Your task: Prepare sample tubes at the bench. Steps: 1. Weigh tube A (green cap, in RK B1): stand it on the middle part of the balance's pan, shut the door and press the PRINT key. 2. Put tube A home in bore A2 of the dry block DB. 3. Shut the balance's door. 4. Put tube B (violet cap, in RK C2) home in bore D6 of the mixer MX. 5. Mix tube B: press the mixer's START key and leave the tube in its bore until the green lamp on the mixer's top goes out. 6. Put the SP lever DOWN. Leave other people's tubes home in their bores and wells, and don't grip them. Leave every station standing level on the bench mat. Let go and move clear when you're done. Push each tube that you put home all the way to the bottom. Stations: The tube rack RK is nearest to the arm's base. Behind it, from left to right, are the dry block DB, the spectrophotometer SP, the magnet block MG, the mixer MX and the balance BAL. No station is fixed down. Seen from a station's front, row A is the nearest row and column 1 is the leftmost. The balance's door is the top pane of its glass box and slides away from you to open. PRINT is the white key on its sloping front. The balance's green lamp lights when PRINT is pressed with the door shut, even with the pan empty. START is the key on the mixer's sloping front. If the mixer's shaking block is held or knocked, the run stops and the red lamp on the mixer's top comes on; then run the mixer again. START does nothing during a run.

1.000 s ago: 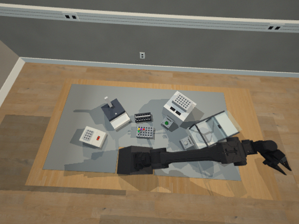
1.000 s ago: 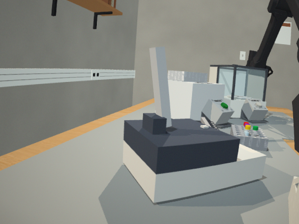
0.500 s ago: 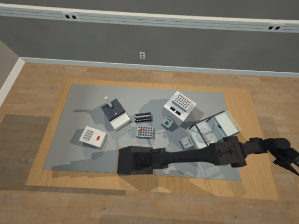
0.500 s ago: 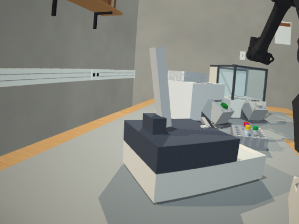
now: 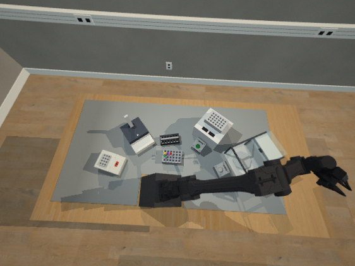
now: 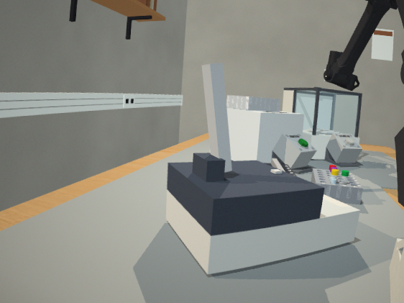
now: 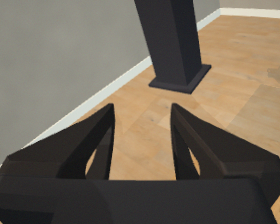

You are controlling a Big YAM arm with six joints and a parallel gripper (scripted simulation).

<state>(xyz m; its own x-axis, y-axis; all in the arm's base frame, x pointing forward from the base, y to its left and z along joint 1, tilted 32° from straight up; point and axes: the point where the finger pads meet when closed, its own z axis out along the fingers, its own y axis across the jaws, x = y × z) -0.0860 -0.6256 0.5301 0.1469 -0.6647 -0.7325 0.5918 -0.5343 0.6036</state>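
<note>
The violet-capped tube B lies 32 cm ahead of my hand, 80 cm to the left of it and 24 cm below it. The rest, counted from my hand: eight-sided pan: 22 cm ahead, 35 cm to the left, 19 cm below; print key: 18 cm ahead, 49 cm to the left, 20 cm below; balance door: 25 cm ahead, 27 cm to the left, 6 cm below.
</note>
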